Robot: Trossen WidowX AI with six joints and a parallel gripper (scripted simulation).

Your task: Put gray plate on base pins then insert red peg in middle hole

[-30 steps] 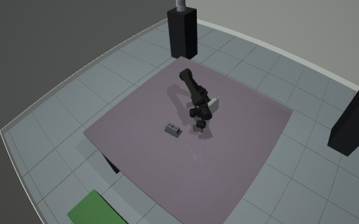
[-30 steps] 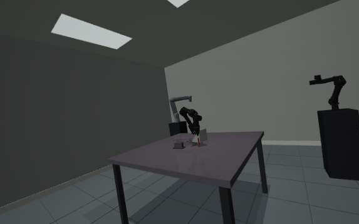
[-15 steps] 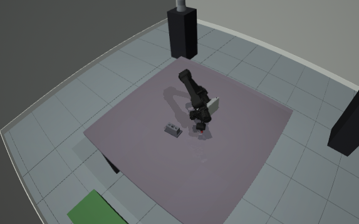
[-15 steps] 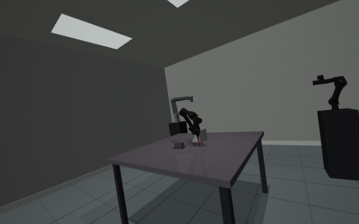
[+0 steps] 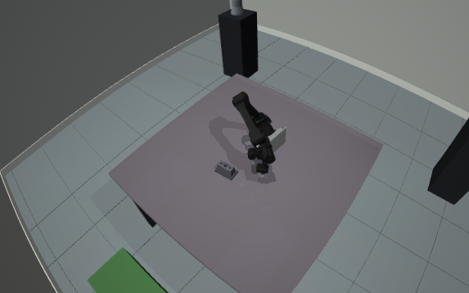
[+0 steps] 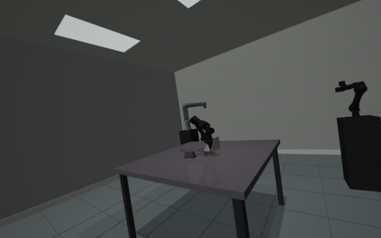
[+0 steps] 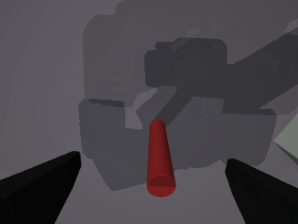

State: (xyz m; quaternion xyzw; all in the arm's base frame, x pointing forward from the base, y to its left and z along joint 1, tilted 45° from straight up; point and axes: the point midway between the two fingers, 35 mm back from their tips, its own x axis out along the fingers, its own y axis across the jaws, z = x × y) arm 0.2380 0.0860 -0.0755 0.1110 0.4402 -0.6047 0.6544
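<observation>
My gripper tip is now 20 mm above the red peg. Also, from my gripper tip: gray plate (110 mm ahead, 180 mm to the right, 10 mm below); then gray base block (120 mm ahead, 180 mm to the right, 50 mm below).
</observation>
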